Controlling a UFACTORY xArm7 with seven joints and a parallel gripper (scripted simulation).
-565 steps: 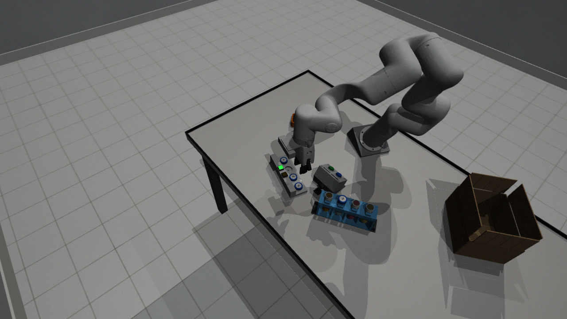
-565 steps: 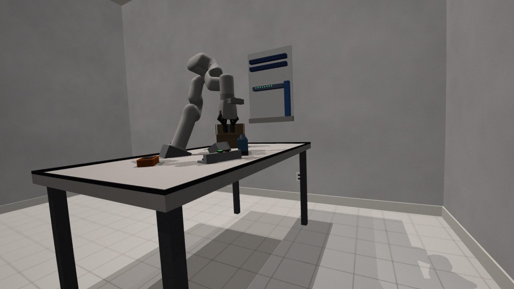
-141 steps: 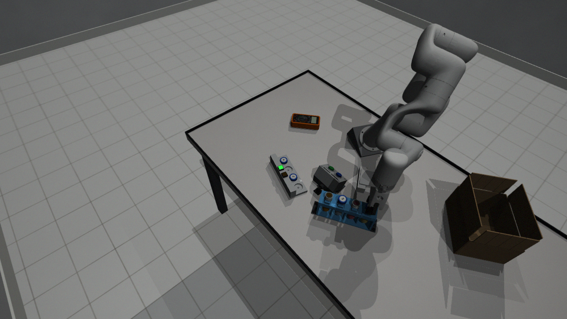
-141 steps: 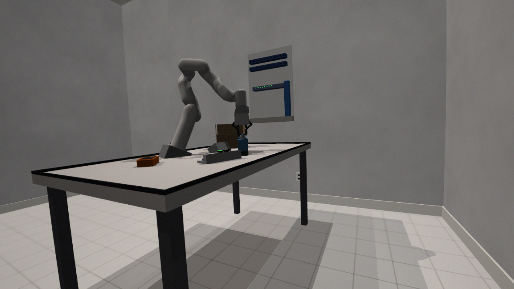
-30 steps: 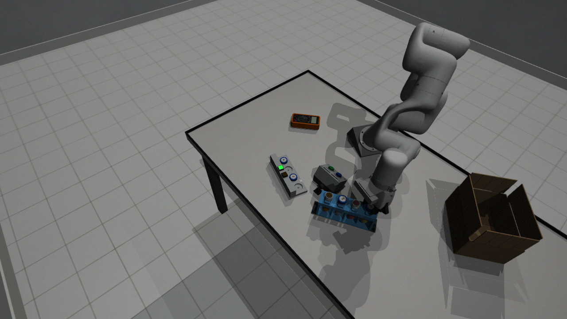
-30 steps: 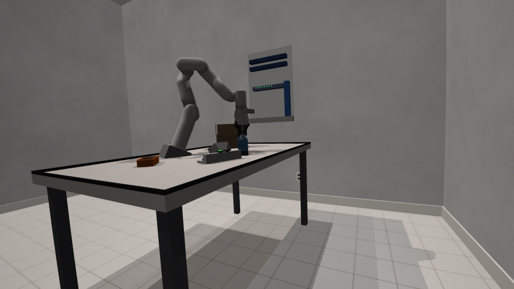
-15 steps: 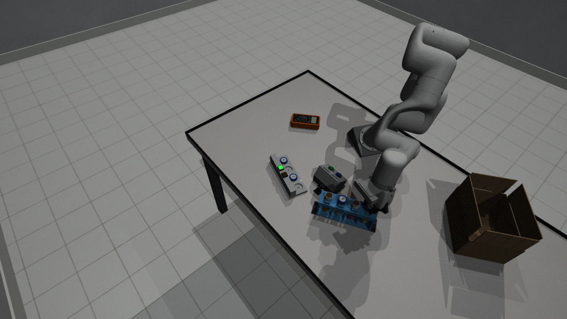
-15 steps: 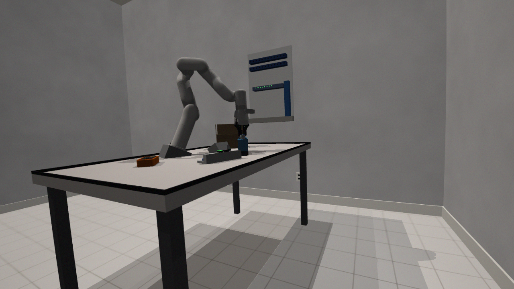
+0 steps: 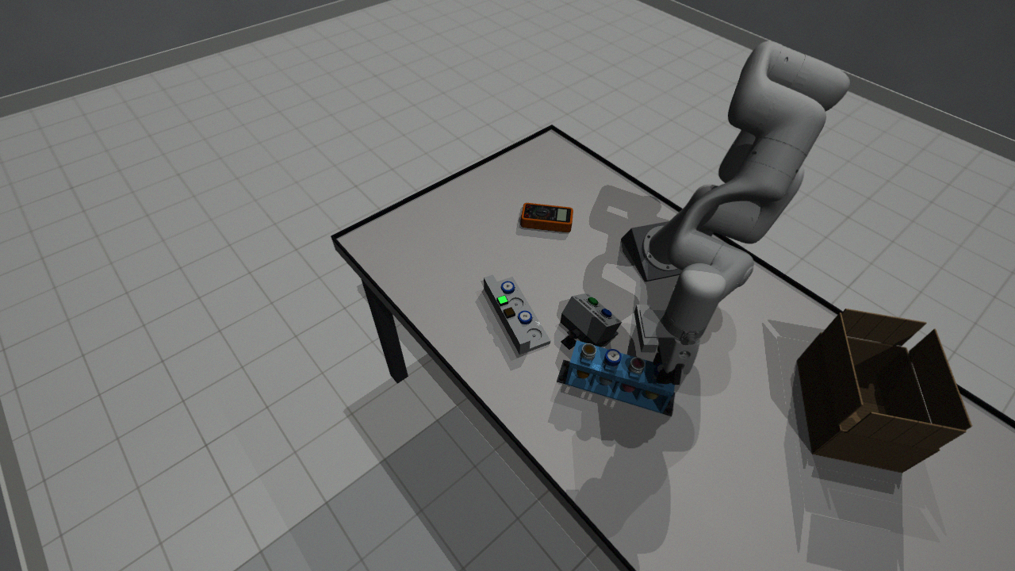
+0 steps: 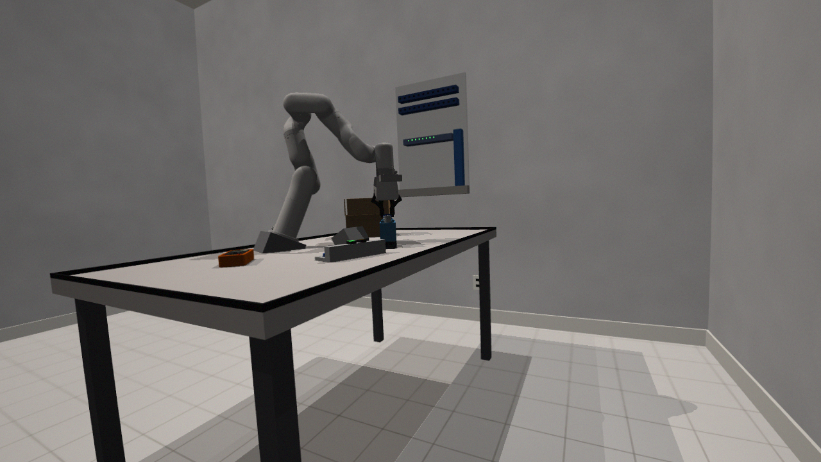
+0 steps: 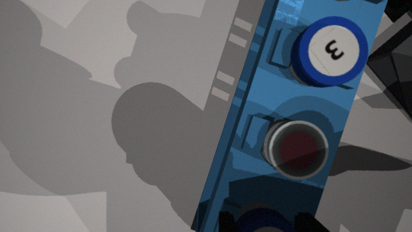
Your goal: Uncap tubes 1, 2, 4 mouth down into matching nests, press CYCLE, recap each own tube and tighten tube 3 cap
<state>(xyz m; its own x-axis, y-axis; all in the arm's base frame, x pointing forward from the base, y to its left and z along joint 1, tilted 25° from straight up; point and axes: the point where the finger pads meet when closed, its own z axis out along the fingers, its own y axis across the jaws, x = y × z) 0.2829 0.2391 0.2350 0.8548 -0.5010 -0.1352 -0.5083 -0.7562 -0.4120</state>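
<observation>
The cap 1 is 10 mm below my hand. Round my hand: cap 3: 70 mm ahead, 80 mm to the right, 20 mm below; then blue key: 20 mm behind, 200 mm to the right, 60 mm below; then key housing: 10 mm ahead, 220 mm to the right, 80 mm below.
</observation>
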